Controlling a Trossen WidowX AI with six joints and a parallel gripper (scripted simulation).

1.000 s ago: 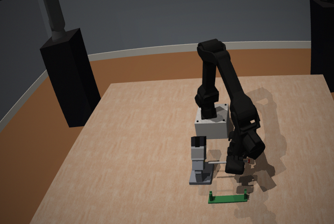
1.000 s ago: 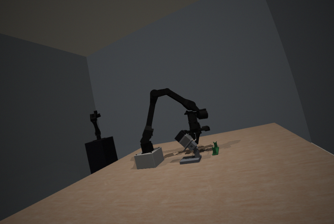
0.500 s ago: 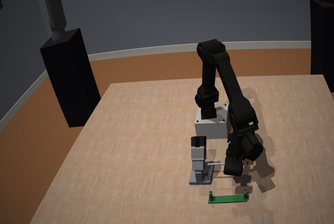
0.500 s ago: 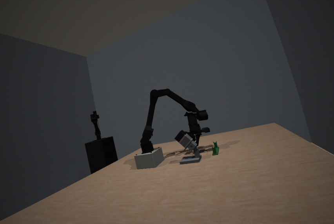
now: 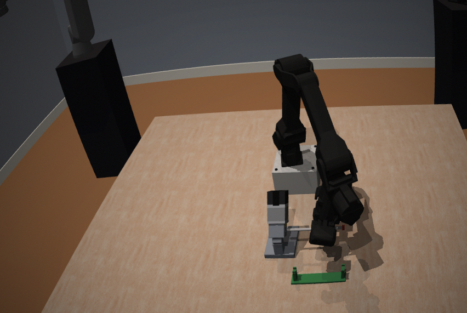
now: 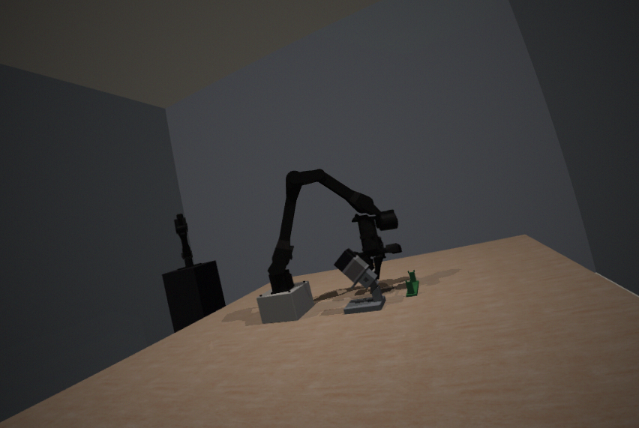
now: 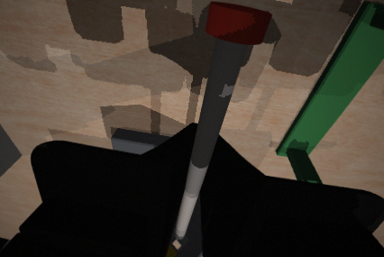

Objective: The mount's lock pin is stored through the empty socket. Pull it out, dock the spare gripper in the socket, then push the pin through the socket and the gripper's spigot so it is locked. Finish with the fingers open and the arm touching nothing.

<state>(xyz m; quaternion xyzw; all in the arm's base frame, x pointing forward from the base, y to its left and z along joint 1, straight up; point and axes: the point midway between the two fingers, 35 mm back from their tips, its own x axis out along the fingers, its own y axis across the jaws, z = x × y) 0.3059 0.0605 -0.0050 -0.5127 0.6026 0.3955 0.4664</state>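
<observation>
Now: gripper tip 30 mm past the grey mount and 100 mm to the left of it. Also, from my gripper tip: spare gripper 50 mm behind, 100 mm to the right, 70 mm above; then green cradle 100 mm ahead, 30 mm below.
</observation>
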